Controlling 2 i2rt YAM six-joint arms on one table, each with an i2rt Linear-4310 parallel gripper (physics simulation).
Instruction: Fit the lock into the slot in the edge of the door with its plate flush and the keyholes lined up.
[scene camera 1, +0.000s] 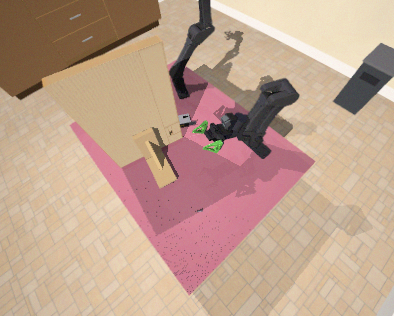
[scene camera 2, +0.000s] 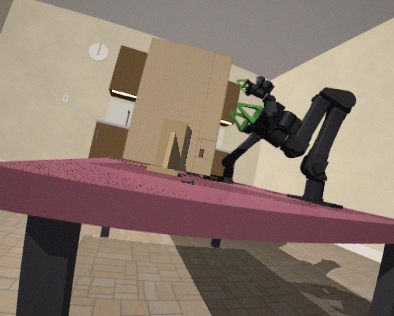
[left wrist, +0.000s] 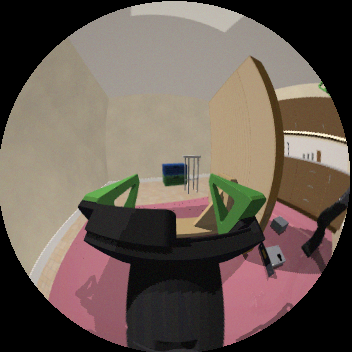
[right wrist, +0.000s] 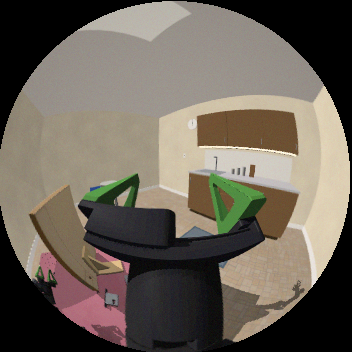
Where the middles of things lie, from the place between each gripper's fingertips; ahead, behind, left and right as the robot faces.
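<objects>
The tan wooden door (scene camera 1: 112, 97) is 26 cm to the right of my left hand, 13 cm ahead of it and 4 cm above it. And there's a wooden foot (scene camera 2: 167, 160) that's 16 cm below that same left hand, 13 cm ahead of it and 26 cm to the right of it.
From my right hand, the tan wooden door is 340 mm to the left, 440 mm ahead and 380 mm below, while the wooden foot is 440 mm ahead of that hand, 340 mm to the left of it and 580 mm below it.
</objects>
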